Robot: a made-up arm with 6 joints.
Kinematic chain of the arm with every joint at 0, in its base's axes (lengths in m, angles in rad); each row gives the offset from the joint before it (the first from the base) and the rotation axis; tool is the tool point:
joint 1: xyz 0 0 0.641 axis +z
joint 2: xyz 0.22 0 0 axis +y
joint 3: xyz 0 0 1.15 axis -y
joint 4: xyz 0 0 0.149 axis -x
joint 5: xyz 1.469 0 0 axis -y
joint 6: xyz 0.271 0 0 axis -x
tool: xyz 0 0 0
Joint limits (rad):
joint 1: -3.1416..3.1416
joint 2: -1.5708..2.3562
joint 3: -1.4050..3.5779
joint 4: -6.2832..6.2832
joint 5: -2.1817..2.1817
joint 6: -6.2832..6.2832
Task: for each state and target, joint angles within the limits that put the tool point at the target. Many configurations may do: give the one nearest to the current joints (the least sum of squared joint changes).
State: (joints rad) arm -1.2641 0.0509 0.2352 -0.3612 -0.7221 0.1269
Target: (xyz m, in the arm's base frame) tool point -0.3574 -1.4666 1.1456
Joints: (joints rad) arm -1.8456 -0.1893 -0.5438 -0.2485 -0.9426 0.1269
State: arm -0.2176 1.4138 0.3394 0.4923 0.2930 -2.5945
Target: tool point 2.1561 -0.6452 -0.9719
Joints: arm -0.3066 1.6687 0.5064 0.4843 0.2868 -2.5945
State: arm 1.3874 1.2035 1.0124 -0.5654 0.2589 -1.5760
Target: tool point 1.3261 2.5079 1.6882
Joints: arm 1.0999 0.9124 0.9861 -0.5758 0.3031 -1.5760
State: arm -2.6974 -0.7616 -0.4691 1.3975 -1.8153 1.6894
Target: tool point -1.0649 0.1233 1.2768
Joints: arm -3.0120 -0.4997 -0.8300 1.3520 -1.7595 1.6894
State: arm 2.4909 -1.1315 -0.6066 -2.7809 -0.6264 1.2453
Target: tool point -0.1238 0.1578 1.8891
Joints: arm 2.1883 -1.5708 -0.9476 -3.0948 -0.8576 1.2453
